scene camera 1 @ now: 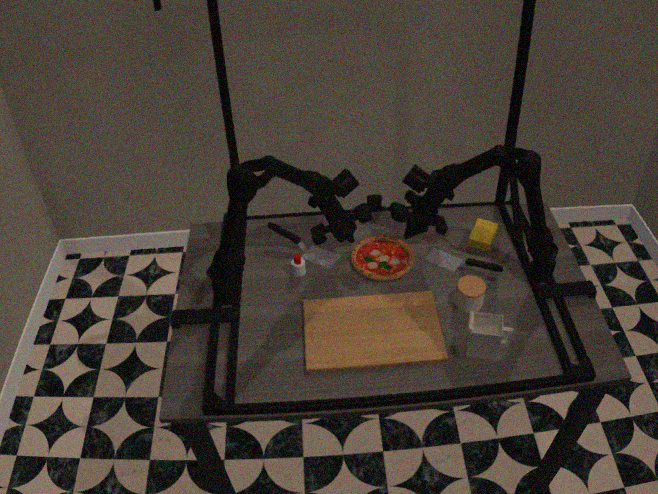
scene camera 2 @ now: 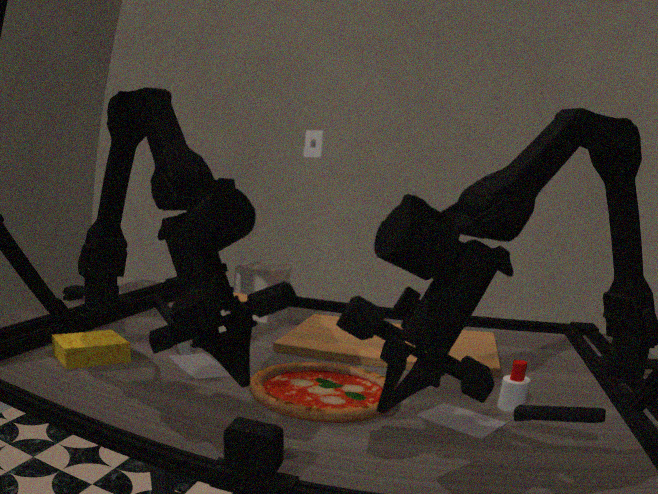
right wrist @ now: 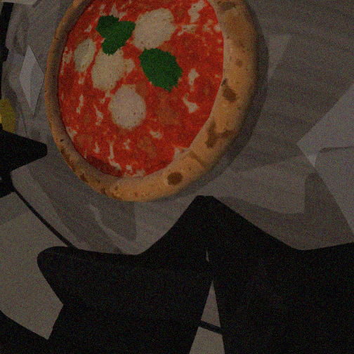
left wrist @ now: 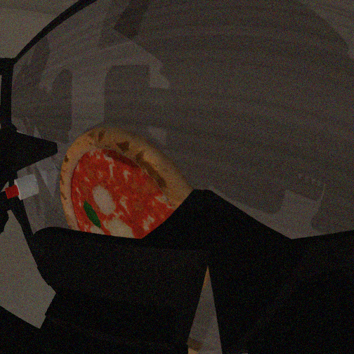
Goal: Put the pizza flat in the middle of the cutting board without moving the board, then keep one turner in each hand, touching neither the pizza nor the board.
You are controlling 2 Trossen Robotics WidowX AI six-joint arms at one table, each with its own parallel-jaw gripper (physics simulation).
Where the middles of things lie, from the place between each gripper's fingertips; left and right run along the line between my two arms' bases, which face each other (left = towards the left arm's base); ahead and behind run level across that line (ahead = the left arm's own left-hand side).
Labels:
Right now the pizza (scene camera 2: pixel 322 392) is 8 cm to the left of my right hand, 7 cm ahead of it and 1 cm below it. The rest, counted from my right hand: red-capped bottle (scene camera 2: pixel 514 389) 17 cm to the right, 10 cm ahead, 1 cm above; lidded jar (scene camera 1: pixel 470 291) 30 cm to the left, 27 cm ahead, 2 cm above; wooden cutting board (scene camera 1: pixel 348 333) 34 cm ahead, 2 cm to the left, 1 cm below.
I see my left gripper 80 mm to the left of the pizza, 70 mm short of it and 10 mm above it. The rest, counted from my left hand: red-capped bottle (330 mm to the right, 100 mm ahead, 10 mm above); then lidded jar (270 mm ahead, 140 mm to the left, 10 mm above); then yellow sponge (scene camera 2: pixel 83 349) (250 mm to the left, 10 mm below).

